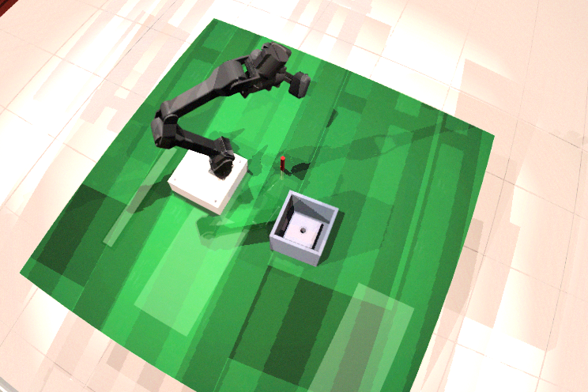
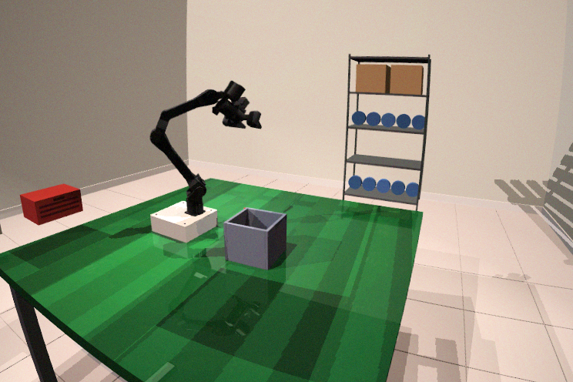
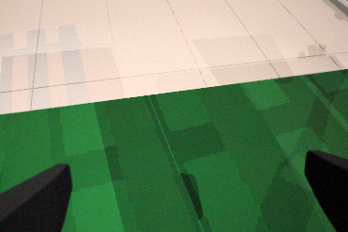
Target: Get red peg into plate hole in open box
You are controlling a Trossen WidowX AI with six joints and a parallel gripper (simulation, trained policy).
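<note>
My gripper tip is 4 cm short of the red peg, 12 cm to the left of it and 36 cm above it. From my gripper tip the other things lie so: plate 21 cm ahead, 30 cm to the right, 36 cm below.
</note>
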